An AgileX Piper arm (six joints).
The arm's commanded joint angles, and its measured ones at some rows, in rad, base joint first. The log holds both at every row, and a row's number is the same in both.
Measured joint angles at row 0:
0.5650 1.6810 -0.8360 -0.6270 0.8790 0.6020
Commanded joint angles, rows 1 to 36:
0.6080 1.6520 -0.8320 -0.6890 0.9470 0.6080
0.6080 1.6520 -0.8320 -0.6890 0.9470 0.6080
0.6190 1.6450 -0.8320 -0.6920 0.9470 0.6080
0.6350 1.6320 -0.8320 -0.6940 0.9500 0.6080
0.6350 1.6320 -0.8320 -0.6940 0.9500 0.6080
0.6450 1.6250 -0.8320 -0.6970 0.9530 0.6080
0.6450 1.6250 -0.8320 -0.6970 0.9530 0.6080
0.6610 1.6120 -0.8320 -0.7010 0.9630 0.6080
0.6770 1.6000 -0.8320 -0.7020 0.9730 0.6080
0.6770 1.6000 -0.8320 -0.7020 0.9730 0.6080
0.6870 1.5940 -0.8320 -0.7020 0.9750 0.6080
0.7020 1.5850 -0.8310 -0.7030 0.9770 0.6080
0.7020 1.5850 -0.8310 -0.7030 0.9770 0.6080
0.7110 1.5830 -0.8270 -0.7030 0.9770 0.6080
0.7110 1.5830 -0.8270 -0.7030 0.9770 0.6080
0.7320 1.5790 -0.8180 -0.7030 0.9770 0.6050
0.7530 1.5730 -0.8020 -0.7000 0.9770 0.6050
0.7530 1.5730 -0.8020 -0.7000 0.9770 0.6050
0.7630 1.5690 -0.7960 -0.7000 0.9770 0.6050
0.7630 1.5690 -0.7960 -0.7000 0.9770 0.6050
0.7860 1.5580 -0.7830 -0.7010 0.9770 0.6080
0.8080 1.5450 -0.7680 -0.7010 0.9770 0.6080
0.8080 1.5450 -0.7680 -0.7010 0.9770 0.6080
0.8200 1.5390 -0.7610 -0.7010 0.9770 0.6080
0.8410 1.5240 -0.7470 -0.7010 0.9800 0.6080
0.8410 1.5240 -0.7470 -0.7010 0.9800 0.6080
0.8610 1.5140 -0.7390 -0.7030 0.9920 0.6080
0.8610 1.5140 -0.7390 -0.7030 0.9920 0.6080
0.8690 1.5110 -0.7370 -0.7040 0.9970 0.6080
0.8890 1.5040 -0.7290 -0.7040 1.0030 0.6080
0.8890 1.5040 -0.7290 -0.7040 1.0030 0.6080
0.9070 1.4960 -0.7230 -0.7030 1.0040 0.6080
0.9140 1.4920 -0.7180 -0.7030 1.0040 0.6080
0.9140 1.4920 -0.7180 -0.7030 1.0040 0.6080
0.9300 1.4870 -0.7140 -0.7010 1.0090 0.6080
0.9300 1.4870 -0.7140 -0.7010 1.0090 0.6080
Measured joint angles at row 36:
0.9110 1.5040 -0.7230 -0.6460 0.9630 0.6030
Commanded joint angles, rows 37 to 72:
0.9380 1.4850 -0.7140 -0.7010 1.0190 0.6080
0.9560 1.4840 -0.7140 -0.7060 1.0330 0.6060
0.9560 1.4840 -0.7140 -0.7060 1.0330 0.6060
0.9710 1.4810 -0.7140 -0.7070 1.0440 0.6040
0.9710 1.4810 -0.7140 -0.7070 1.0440 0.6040
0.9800 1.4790 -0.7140 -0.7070 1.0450 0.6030
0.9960 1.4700 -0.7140 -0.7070 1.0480 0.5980
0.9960 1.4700 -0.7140 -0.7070 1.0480 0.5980
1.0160 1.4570 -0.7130 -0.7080 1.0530 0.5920
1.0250 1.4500 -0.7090 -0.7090 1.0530 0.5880
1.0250 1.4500 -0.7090 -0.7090 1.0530 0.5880
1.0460 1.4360 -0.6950 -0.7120 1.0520 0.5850
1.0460 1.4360 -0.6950 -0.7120 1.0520 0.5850
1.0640 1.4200 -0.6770 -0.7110 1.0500 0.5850
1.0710 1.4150 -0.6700 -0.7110 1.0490 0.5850
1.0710 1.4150 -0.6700 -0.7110 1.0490 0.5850
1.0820 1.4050 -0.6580 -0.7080 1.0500 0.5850
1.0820 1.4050 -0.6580 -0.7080 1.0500 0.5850
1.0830 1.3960 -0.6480 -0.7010 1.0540 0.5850
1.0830 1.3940 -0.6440 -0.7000 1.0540 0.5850
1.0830 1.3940 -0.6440 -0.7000 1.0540 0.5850
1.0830 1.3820 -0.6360 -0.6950 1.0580 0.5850
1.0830 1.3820 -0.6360 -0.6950 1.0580 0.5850
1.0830 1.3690 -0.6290 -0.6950 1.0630 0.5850
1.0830 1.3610 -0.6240 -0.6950 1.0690 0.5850
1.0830 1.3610 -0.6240 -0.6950 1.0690 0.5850
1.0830 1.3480 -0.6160 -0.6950 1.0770 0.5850
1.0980 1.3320 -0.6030 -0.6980 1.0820 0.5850
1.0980 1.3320 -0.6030 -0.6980 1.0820 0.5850
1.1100 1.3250 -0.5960 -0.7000 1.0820 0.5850
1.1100 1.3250 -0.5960 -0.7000 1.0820 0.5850
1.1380 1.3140 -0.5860 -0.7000 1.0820 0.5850
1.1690 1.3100 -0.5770 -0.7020 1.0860 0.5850
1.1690 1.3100 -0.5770 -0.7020 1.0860 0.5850
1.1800 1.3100 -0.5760 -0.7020 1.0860 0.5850
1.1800 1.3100 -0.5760 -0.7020 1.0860 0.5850
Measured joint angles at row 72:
1.1500 1.3200 -0.5850 -0.6440 1.0480 0.5970
